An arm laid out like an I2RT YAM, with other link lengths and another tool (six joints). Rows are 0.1 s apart.
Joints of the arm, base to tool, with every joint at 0 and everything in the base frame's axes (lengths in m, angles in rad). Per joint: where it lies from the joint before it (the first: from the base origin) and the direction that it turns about. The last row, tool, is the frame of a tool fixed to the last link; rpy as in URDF.
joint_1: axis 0 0 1 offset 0 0 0.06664
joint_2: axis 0 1 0 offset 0.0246 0.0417 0.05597
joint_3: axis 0 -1 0 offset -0.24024 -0.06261 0
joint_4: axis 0 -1 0 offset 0.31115 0.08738 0.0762
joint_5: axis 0 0 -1 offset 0.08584 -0.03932 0.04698
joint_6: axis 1 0 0 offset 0.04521 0 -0.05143
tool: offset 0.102 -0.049 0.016 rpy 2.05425 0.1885 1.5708
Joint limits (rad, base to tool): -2.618..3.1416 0..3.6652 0..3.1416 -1.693..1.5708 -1.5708..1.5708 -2.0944..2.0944
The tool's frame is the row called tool.
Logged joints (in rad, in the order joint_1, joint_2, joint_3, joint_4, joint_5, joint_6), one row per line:
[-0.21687, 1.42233, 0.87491, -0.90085, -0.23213, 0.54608]
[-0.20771, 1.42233, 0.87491, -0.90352, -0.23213, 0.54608]
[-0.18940, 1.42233, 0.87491, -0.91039, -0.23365, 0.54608]
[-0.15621, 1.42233, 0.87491, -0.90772, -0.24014, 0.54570]
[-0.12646, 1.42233, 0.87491, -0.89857, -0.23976, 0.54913]
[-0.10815, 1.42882, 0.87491, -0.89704, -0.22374, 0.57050]
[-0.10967, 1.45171, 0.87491, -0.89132, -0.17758, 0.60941]
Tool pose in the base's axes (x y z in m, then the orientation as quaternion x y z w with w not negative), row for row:
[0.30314, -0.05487, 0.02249, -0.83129, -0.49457, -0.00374, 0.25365]
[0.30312, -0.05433, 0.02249, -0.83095, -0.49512, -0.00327, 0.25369]
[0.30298, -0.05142, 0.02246, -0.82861, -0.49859, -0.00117, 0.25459]
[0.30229, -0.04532, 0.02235, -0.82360, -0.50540, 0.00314, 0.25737]
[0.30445, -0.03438, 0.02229, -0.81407, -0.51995, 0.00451, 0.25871]
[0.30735, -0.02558, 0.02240, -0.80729, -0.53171, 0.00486, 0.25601]
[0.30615, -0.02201, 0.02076, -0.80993, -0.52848, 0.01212, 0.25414]
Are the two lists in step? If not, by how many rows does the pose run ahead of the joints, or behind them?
The pose runs 1 row behind the joints: the pose in row i belongs to the joints in row i - 1.
